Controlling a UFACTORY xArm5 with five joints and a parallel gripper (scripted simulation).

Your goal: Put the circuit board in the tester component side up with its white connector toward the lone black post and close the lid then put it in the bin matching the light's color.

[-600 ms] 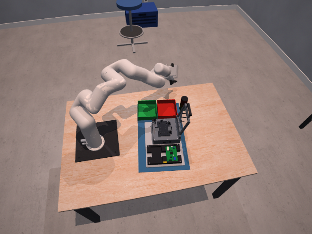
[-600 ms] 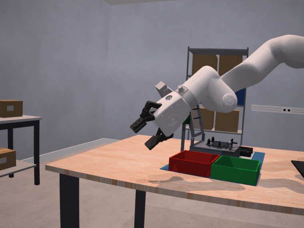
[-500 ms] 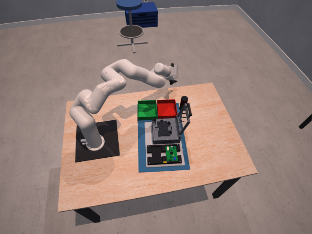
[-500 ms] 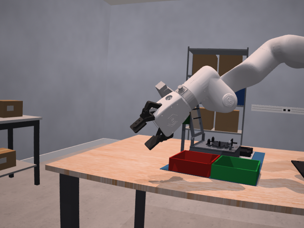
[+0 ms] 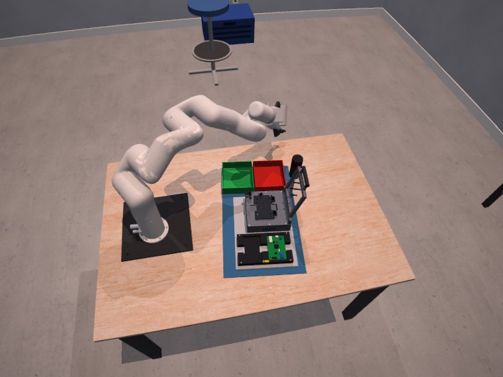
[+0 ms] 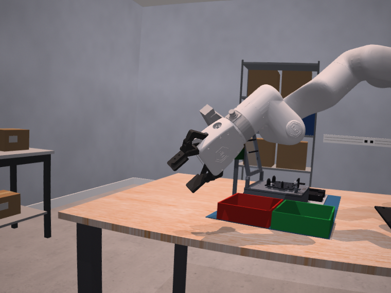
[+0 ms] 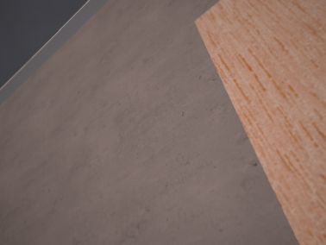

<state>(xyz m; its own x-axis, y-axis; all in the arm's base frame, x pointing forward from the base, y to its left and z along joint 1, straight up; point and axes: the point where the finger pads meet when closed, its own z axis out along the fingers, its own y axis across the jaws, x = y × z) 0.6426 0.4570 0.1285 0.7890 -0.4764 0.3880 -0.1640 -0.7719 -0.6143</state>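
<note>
My gripper is now 14 cm past the green circuit board, 61 cm to the left of it and 12 cm above it. From my hand the other things lie so: red bin 11 cm behind, 24 cm to the right, 12 cm below; then lid 4 cm behind, 45 cm to the right, 4 cm above; then green bin 26 cm behind, 23 cm to the right, 12 cm below.
</note>
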